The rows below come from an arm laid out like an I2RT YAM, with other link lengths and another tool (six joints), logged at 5 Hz.
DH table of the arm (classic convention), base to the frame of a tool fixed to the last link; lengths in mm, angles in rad. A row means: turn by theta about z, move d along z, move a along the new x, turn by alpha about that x. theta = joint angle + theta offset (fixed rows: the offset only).
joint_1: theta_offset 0  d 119.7  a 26  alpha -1.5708
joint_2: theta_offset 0  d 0  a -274.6  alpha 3.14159
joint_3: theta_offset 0.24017  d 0  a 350.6  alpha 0
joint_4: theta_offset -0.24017  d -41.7  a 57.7  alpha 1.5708
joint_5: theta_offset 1.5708  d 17.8  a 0  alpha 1.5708
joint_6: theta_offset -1.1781  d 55  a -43.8  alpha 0.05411
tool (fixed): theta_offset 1.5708  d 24.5  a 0  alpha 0
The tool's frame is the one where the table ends.
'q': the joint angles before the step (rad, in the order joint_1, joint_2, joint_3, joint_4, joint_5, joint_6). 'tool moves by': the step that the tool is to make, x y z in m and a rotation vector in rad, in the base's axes. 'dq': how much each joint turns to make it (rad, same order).
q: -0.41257, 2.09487, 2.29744, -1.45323, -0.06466, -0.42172
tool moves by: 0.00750, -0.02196, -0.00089, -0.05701, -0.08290, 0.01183
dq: -0.03128, 0.00001, 0.00002, 0.09612, 0.00076, -0.04655
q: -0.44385, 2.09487, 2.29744, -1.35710, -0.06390, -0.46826
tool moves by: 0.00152, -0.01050, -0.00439, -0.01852, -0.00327, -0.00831
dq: -0.01526, 0.00954, 0.00002, 0.01982, 0.01106, -0.01260
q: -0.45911, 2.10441, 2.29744, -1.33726, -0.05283, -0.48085
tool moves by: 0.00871, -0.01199, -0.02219, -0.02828, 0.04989, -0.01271
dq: -0.00533, 0.04769, 0.00001, 0.01525, 0.04654, -0.01221
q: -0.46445, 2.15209, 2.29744, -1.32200, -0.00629, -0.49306
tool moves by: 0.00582, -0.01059, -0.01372, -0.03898, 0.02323, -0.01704
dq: -0.00571, 0.02900, 0.00002, 0.02592, 0.04616, -0.00685
